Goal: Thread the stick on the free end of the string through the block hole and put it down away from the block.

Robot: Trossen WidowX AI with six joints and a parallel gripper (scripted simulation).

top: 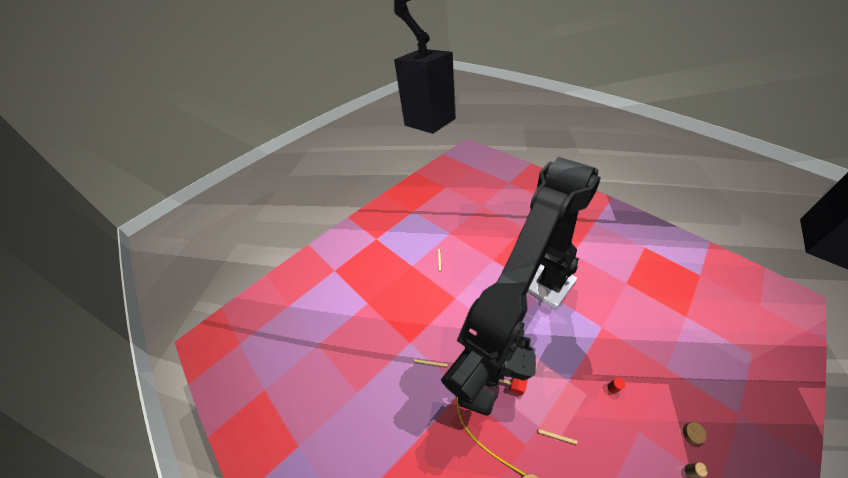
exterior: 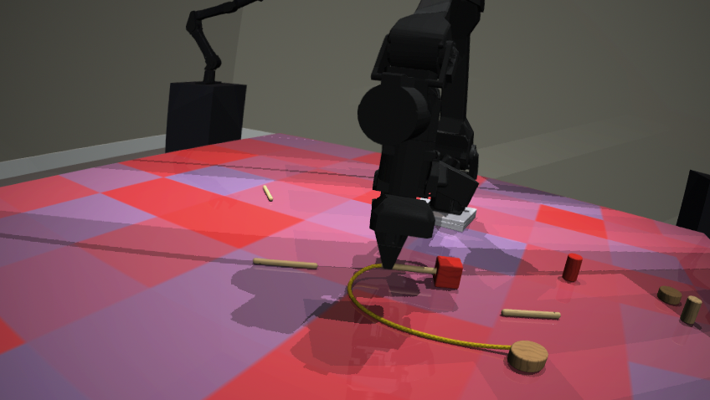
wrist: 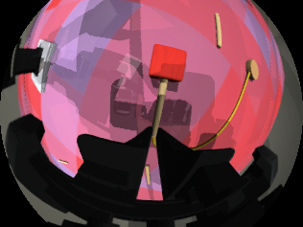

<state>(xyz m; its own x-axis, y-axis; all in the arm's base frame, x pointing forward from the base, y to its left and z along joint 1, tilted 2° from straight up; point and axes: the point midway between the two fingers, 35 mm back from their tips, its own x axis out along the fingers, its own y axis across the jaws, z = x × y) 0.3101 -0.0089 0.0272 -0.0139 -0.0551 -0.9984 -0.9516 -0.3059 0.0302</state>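
The red block is 2 cm behind my gripper tip and 7 cm to the left of it. The rest, counted from my gripper tip: red cylinder 14 cm behind, 24 cm to the left; thin wooden stick 1 cm to the left; round wooden button 12 cm ahead, 18 cm to the left, 1 cm below.
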